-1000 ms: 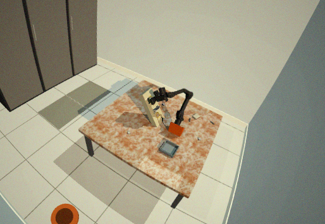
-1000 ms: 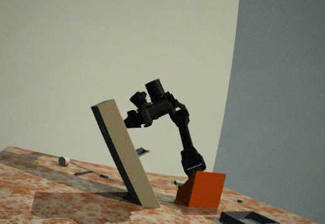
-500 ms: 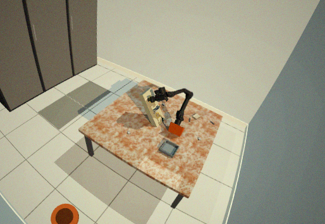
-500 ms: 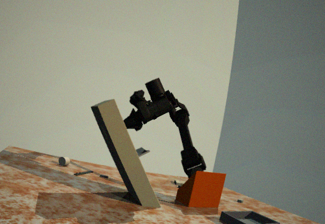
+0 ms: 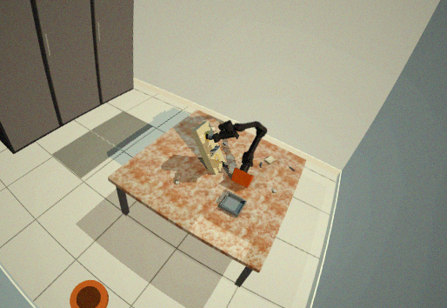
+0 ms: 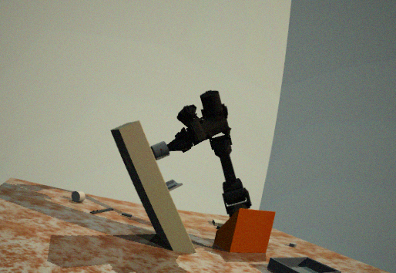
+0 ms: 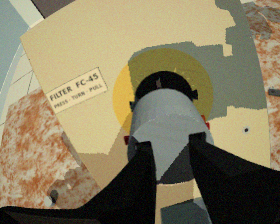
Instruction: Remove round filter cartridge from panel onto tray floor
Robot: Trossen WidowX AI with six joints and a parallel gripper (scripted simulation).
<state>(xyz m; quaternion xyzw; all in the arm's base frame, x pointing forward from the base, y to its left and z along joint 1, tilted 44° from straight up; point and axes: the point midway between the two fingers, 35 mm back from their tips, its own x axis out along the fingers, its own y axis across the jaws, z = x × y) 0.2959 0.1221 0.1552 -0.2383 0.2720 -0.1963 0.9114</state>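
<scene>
Right now the tan service panel is 110 mm below my gripper tip, 20 mm ahead of it and 10 mm to the right of it. Round my gripper tip: round grey filter cartridge 10 mm below, 10 mm ahead; dark tray 350 mm behind, 310 mm to the left, 270 mm below.
</scene>
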